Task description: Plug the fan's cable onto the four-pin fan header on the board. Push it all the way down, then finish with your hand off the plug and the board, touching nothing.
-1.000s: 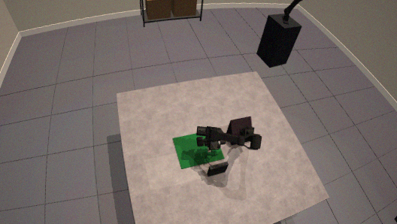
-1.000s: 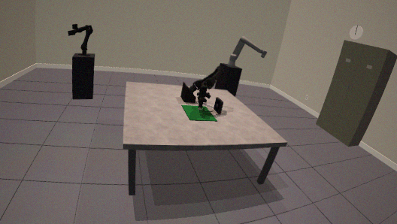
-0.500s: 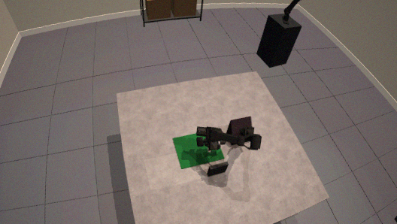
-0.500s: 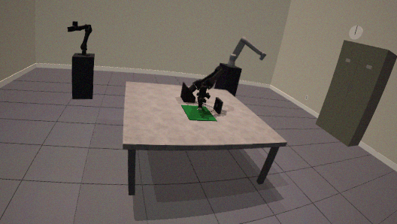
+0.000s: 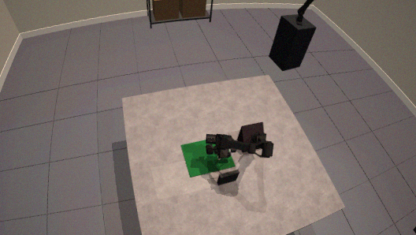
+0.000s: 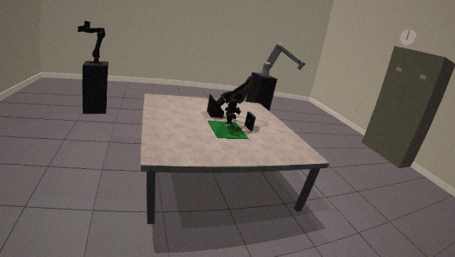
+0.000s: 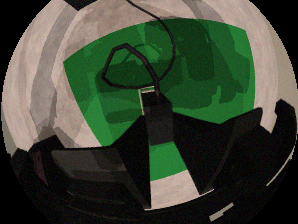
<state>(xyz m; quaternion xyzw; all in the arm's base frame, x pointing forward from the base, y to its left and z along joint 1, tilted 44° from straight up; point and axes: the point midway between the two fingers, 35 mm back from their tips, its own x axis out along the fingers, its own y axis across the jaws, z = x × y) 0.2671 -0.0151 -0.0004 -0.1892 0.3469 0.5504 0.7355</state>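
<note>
The dark fan plug is 10 mm to the left of my gripper tip and 10 mm above it. Also, from my gripper tip: green circuit board (70 mm ahead, 40 mm to the right, 40 mm below); black fan (170 mm to the left, 30 mm ahead, 30 mm above).
</note>
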